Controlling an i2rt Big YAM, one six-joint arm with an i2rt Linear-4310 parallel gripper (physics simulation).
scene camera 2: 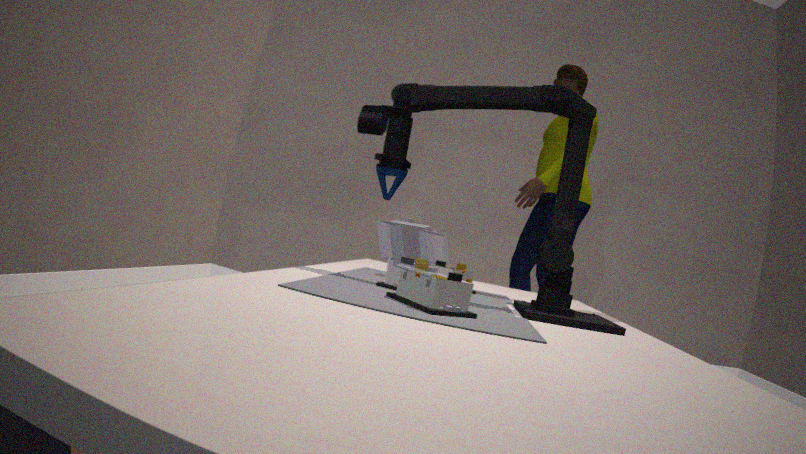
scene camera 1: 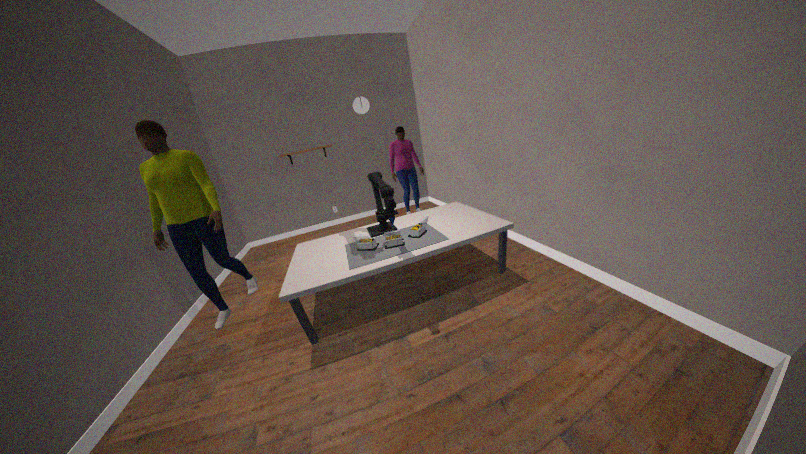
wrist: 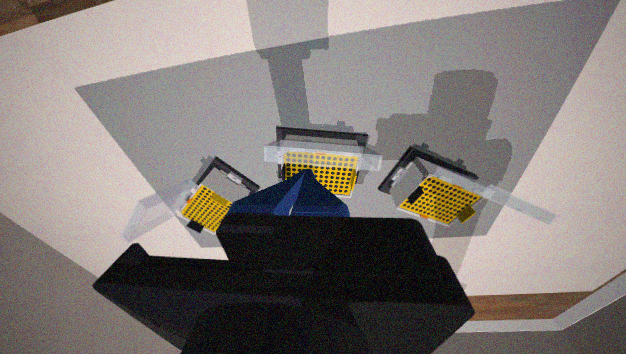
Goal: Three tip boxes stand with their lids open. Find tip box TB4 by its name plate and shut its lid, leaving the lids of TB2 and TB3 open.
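Where they show: gripper, fingertip midpoint: (scene camera 2: 386, 199) (scene camera 1: 392, 225) (wrist: 307, 176); arm's base, origin of the base link: (scene camera 2: 551, 311) (scene camera 1: 384, 228).
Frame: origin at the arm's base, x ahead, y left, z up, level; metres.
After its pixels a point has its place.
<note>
In the wrist view the middle tip box, TB4 (wrist: 345, 175) (scene camera 1: 393, 240) {z 0.051, x 0.404, y -0.064 m}, has its clear lid (wrist: 371, 160) {z 0.129, x 0.406, y -0.114 m} upright, seen nearly edge-on. TB3 (wrist: 207, 205) (scene camera 1: 417, 230) is at the left with its clear lid (wrist: 155, 212) {z 0.084, x 0.351, y 0.252 m} open outward. TB2 (wrist: 445, 200) (scene camera 1: 366, 243) is at the right with its clear lid (wrist: 525, 206) {z 0.129, x 0.304, y -0.285 m} open outward. No name plate can be read. My gripper (wrist: 307, 176) {z 0.180, x 0.436, y -0.059 m} (scene camera 2: 386, 197) {z 0.180, x 0.436, y -0.059 m} is shut and empty. It hangs above the boxes, its tips overlapping TB4's near part in the wrist view.
The boxes stand on a grey mat (wrist: 150, 110) {z -0.014, x 0.496, y 0.223 m} (scene camera 2: 332, 287) {z -0.014, x 0.487, y 0.208 m} (scene camera 1: 360, 260) {z -0.014, x 0.409, y -0.343 m} on the white table (scene camera 1: 315, 265) {z -0.017, x 0.240, y -0.667 m} (scene camera 2: 225, 349) {z -0.017, x 0.499, y 0.748 m}. The arm's black base (scene camera 2: 592, 322) {z -0.001, x -0.080, y 0.090 m} is beside the mat. One person in yellow (scene camera 1: 183, 186) (scene camera 2: 555, 146) and one in pink (scene camera 1: 402, 155) stand beyond the table.
</note>
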